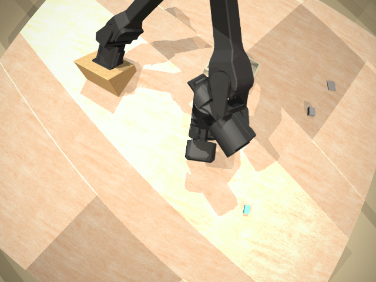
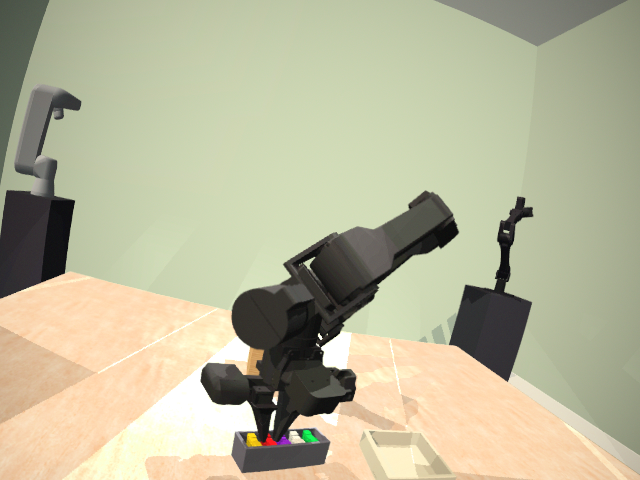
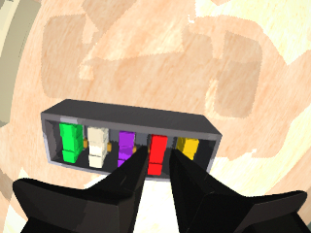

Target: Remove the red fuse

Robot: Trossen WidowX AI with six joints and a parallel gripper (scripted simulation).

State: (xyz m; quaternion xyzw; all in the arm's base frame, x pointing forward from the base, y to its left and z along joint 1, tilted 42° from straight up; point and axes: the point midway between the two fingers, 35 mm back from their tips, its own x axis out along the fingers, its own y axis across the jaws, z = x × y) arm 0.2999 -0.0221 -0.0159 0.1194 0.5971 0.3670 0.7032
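Now: the yellow fuse 10 mm ahead of my gripper tip, 20 mm to the right of it and 10 mm below it. Round my gripper tip: white fuse (20 mm behind, 40 mm to the left, 10 mm below); red fuse (10 mm below); purple fuse (10 mm behind, 20 mm to the left, 10 mm below).
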